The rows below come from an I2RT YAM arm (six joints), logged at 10 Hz.
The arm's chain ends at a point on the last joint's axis. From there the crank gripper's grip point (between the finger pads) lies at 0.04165 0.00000 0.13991 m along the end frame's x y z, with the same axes.
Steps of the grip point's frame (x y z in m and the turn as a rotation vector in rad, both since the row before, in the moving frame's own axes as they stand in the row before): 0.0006, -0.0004, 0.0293, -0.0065, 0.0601, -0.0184; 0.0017, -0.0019, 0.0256, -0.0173, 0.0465, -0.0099; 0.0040, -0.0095, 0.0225, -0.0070, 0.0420, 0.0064; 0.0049, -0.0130, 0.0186, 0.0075, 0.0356, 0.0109; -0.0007, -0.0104, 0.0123, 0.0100, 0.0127, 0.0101; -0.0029, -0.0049, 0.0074, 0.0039, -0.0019, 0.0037; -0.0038, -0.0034, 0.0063, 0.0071, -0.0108, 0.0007; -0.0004, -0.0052, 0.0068, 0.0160, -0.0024, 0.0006
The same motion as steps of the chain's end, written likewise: -0.0077, -0.0005, 0.0321, -0.0065, 0.0601, -0.0184; -0.0048, -0.0039, 0.0277, -0.0173, 0.0465, -0.0099; -0.0018, -0.0108, 0.0244, -0.0070, 0.0420, 0.0064; -0.0001, -0.0124, 0.0202, 0.0075, 0.0356, 0.0109; -0.0025, -0.0094, 0.0128, 0.0100, 0.0127, 0.0101; -0.0026, -0.0045, 0.0073, 0.0039, -0.0019, 0.0037; -0.0023, -0.0024, 0.0059, 0.0071, -0.0108, 0.0007; -0.0001, -0.0030, 0.0067, 0.0160, -0.0024, 0.0006
